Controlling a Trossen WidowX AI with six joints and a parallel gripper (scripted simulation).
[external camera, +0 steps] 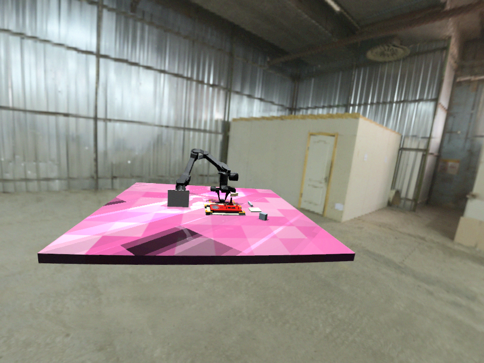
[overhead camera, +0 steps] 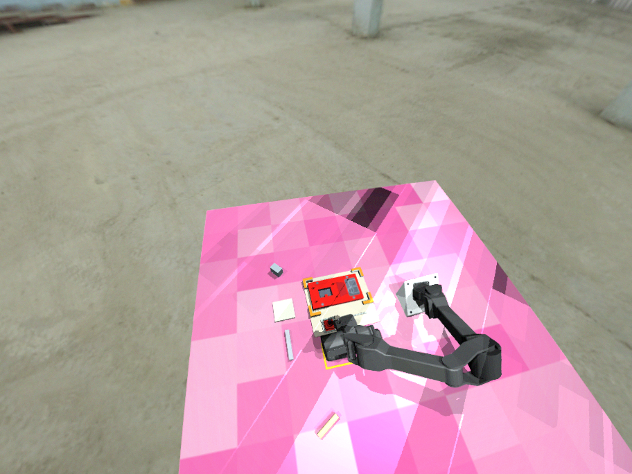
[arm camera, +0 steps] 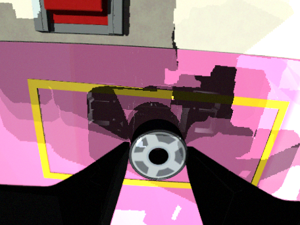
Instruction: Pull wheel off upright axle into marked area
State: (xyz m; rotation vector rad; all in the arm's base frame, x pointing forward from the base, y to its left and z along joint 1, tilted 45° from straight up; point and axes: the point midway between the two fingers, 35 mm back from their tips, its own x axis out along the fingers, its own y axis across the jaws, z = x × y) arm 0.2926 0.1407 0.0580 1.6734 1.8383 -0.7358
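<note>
Now: the wheel right at my gripper tip. The rest, counted from my gripper tip: tan stick: 19 cm to the left, 12 cm ahead; dark upright axle: 9 cm to the right, 6 cm ahead, 3 cm above; white square: 21 cm ahead, 18 cm to the right.
</note>
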